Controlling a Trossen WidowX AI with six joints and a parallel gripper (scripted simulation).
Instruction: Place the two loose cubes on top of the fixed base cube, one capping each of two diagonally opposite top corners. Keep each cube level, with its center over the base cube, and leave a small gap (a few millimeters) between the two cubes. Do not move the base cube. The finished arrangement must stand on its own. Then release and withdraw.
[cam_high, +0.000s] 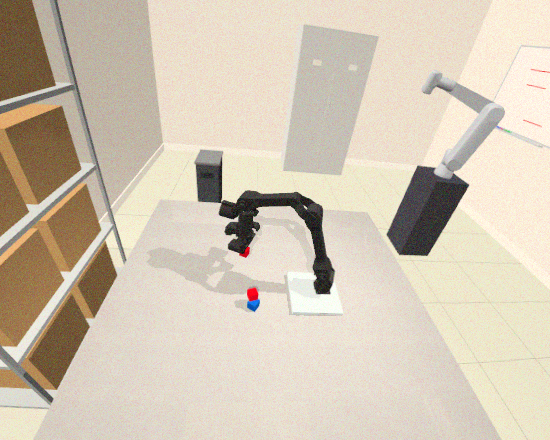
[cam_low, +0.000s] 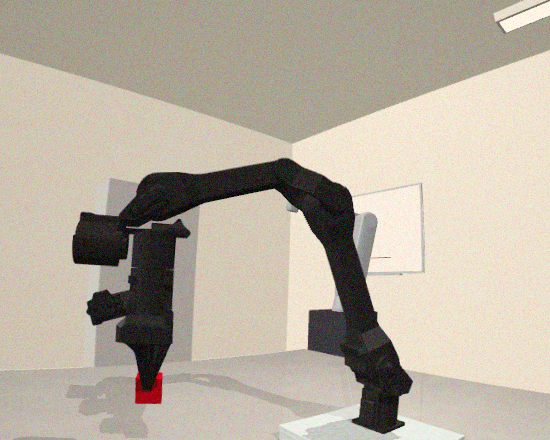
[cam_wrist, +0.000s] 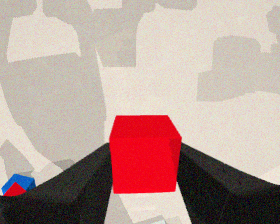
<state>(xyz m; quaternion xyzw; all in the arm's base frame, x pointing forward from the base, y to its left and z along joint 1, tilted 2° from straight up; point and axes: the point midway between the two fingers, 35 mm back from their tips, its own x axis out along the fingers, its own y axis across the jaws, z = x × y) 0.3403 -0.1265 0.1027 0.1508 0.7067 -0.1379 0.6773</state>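
The blue base cube lies 50 mm behind my gripper tip, 210 mm to the left of it and 80 mm below it.
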